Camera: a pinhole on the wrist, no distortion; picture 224 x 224 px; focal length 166.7 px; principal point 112.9 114.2 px. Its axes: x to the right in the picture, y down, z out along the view. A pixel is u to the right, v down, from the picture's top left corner.
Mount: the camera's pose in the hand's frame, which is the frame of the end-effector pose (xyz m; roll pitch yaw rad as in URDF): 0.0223 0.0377 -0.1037 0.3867 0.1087 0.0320
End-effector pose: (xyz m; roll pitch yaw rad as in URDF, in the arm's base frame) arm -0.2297 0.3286 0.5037 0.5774 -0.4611 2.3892
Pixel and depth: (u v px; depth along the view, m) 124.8 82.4 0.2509
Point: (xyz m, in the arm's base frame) -0.1652 0.4632 0.5656
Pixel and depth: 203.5 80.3 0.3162
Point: -0.2321 0.5936 0.6479
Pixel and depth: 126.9 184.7 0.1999
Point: -0.2160 0.3501 0.6347
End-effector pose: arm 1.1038 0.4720 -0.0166 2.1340 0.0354 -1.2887
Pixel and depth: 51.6 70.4 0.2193
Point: 1.0752 0.5037 -0.1456
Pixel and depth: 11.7 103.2 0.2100
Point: 1.0301 0.5385 -0.1149
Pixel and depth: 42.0 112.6 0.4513
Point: 0.8717 0.5381 -0.3083
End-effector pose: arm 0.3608 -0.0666 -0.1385 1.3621 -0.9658 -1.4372
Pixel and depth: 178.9 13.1 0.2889
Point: 0.2674 -0.3462 -0.1191
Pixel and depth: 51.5 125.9 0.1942
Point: 0.2691 -0.0683 -0.1638
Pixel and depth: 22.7 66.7 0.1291
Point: 0.3448 -0.0863 -0.1907
